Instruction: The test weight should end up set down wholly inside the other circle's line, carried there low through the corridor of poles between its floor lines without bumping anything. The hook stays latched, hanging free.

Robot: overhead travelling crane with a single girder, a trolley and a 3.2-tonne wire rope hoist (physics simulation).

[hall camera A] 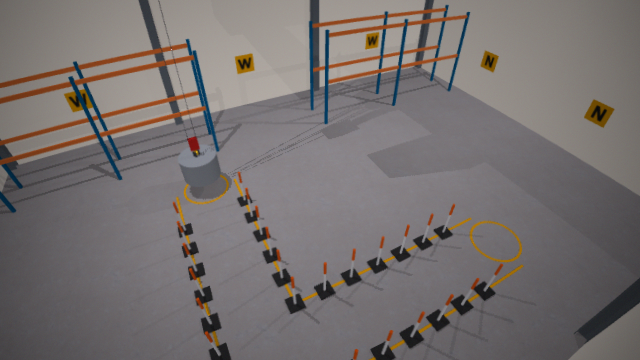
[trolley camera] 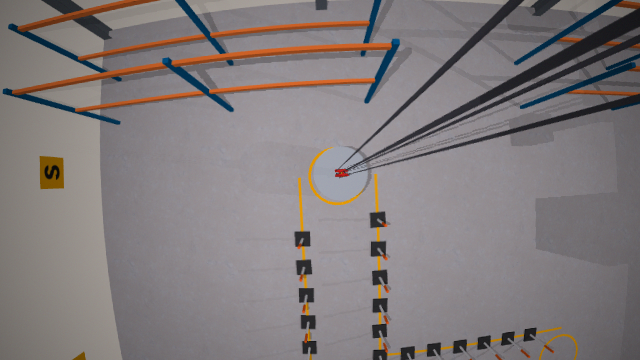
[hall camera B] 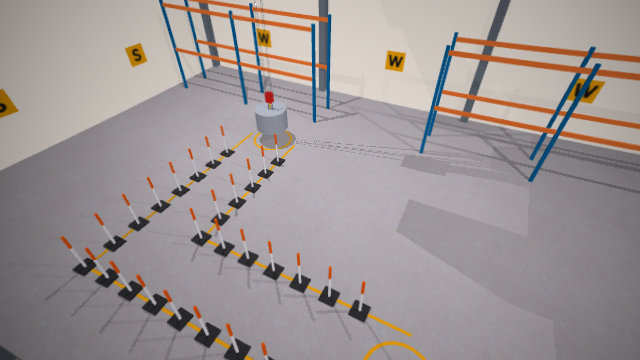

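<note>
The grey cylindrical test weight (hall camera A: pixel 200 171) (hall camera B: pixel 271 121) (trolley camera: pixel 330 189) hangs upright a little above the floor, its shadow beneath it. The red hook block's hook (hall camera A: pixel 195 152) (hall camera B: pixel 270 105) is shut on it from above; the red block also shows in the trolley camera view. The weight hangs over the near yellow circle (hall camera A: pixel 204 203) (hall camera B: pixel 272 149) (trolley camera: pixel 310 175), by the corridor's end. The other circle (hall camera A: pixel 500 261) (hall camera B: pixel 393 343) lies at the corridor's far end, partly cut off in hall camera B. Poles on black bases (hall camera A: pixel 281 277) (hall camera B: pixel 160 206) (trolley camera: pixel 380 277) line both sides of the bent corridor.
A blue and orange rack (hall camera A: pixel 111 150) (hall camera B: pixel 314 75) (trolley camera: pixel 280 48) stands behind the weight, by the W wall. A second rack (hall camera A: pixel 326 80) (hall camera B: pixel 440 100) stands farther along that wall. The corridor's yellow floor lines (hall camera A: pixel 181 212) (hall camera B: pixel 245 140) (trolley camera: pixel 301 205) start beside the near circle.
</note>
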